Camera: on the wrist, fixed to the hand. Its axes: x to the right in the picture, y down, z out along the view.
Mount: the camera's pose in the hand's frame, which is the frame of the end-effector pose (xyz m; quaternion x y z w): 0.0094 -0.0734 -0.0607 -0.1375 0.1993 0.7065 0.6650
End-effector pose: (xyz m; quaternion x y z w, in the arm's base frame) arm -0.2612 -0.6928 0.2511 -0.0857 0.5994 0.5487 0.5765
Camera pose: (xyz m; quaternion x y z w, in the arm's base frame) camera -0.2465 -0.7619 0.1865 -0.1779 -0.4986 -0.8375 0.1355
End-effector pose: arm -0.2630 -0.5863 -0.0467 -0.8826 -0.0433 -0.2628 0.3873
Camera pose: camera -0.3016 -0.5793 0.0406 -0.6184 0.7081 -0.0830 0.3305
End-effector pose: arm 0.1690 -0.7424 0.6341 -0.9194 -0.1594 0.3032 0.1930
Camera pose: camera 0.2008 -0.6900 0.7076 0.8110 -0.5404 -0.1328 0.1805
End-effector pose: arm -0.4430 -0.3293 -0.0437 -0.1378 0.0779 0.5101 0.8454
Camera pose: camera -0.3732 -0.3728 -0.0926 -0.2545 0.2475 0.9198 0.1673
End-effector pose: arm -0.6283 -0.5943 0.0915 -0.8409 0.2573 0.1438 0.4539
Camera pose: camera -0.5787 -0.6145 0.1708 -0.4685 0.8359 0.2841 0.0333
